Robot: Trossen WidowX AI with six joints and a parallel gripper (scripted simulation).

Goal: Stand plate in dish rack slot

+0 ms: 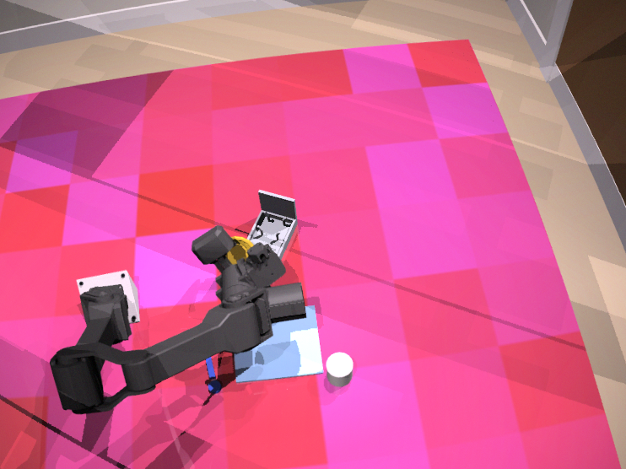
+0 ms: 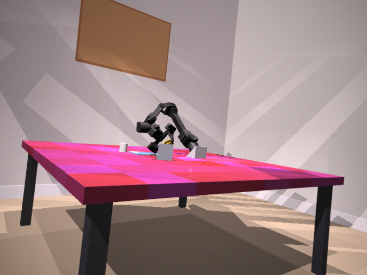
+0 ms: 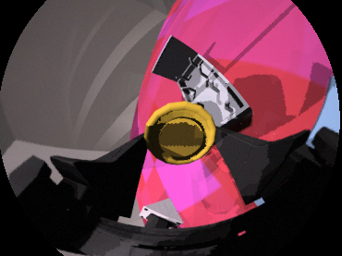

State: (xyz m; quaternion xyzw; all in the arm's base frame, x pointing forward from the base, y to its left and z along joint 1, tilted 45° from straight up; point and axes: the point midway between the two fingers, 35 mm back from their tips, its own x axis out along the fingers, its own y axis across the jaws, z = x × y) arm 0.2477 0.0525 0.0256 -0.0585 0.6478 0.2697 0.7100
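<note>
The grey dish rack lies 60 mm ahead of my gripper tip, 40 mm to the left of it and 40 mm below it. Round my gripper tip: blue spoon: 70 mm behind, 210 mm to the right, 60 mm below; yellow plate: 10 mm to the right; white cup: 140 mm ahead, 240 mm to the right, 40 mm below.
</note>
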